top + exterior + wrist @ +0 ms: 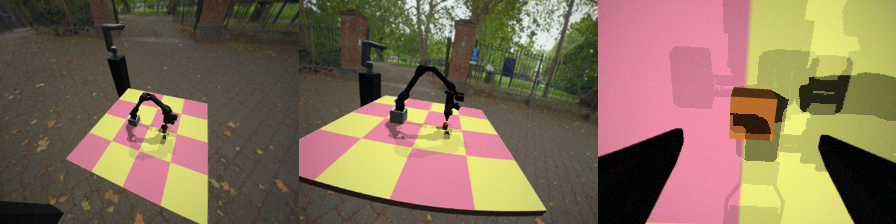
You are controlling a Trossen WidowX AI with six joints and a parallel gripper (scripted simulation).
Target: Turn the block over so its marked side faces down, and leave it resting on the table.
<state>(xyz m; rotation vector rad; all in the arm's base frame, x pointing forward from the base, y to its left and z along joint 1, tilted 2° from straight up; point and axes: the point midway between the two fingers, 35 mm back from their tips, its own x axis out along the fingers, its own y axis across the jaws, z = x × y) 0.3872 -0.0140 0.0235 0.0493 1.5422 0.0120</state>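
Right now my gripper tip is 6 cm above the orange block and 1 cm past it.
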